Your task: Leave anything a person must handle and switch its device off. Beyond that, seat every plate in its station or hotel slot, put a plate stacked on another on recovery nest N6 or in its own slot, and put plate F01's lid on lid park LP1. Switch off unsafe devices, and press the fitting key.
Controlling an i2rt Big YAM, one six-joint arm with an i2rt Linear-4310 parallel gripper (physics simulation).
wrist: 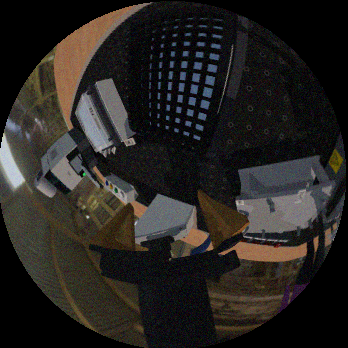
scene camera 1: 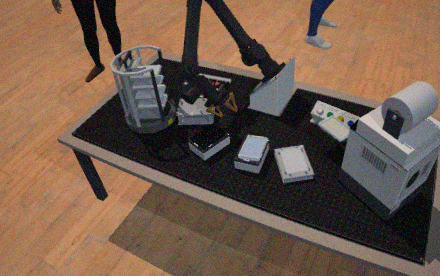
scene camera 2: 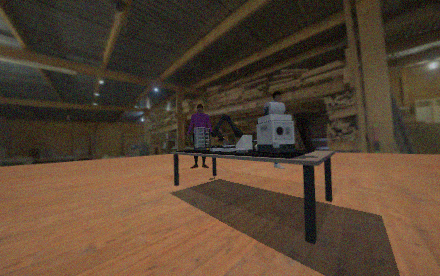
Labels:
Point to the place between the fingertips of the gripper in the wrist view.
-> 162,199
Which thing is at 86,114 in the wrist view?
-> A blue-topped plate.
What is the gripper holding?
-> Nothing.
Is the gripper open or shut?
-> Open.

